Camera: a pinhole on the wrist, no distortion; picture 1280 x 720 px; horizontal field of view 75.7 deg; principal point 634.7 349.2 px. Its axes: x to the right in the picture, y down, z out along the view. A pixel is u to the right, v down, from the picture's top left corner.
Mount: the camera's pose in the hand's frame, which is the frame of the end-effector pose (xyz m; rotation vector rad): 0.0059 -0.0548 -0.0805 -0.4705 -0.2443 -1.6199
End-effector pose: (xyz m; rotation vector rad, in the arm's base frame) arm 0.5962 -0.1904 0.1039 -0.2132 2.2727 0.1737
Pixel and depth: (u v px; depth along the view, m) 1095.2 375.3 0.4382
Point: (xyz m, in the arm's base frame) 0.8716 -0.2031 -0.2284
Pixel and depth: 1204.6 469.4 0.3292
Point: 0.7877 -0.2601 -0.1732
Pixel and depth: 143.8 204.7 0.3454
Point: 0.6361 0.1143 0.0191
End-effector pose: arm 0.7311 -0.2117 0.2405 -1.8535 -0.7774 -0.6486
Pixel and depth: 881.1 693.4 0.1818
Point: 0.7838 -0.0882 0.3016
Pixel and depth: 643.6 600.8 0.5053
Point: 1.0231 0.1249 0.1990
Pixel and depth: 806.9 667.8 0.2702
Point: 0.8428 -0.0185 0.2845
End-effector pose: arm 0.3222 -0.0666 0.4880 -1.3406 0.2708 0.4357
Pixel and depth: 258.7 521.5 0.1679
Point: 0.3457 -0.0123 0.3926
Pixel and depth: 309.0 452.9 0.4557
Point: 0.3004 0.2366 0.2192
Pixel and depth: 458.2 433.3 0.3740
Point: 0.3252 0.1851 0.3366
